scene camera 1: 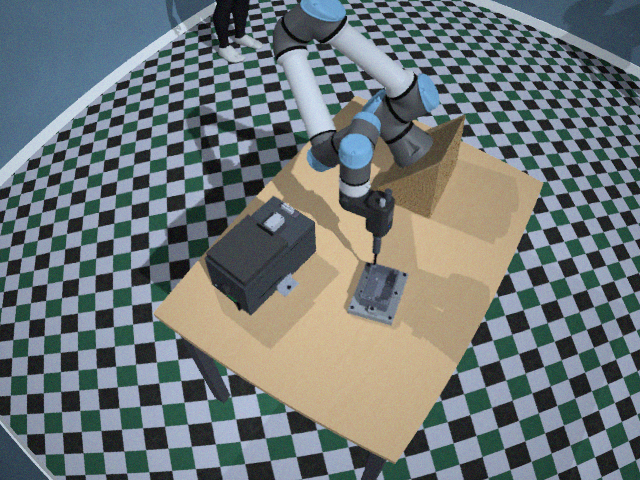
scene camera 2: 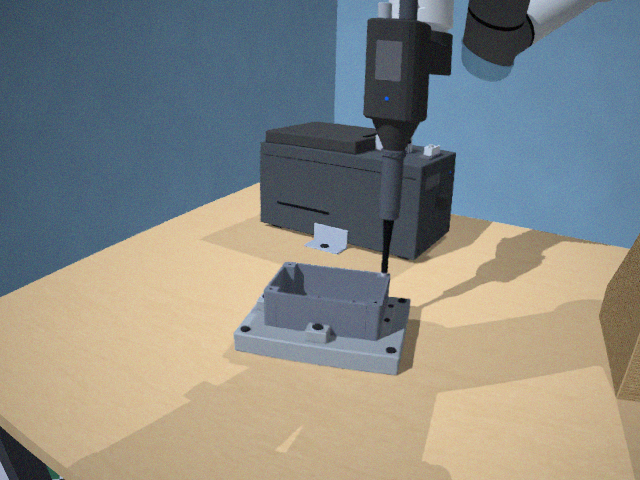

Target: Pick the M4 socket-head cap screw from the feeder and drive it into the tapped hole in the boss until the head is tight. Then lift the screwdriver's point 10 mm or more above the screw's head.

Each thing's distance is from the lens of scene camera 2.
dark screw feeder [scene camera 2: 351, 196]: 77 cm
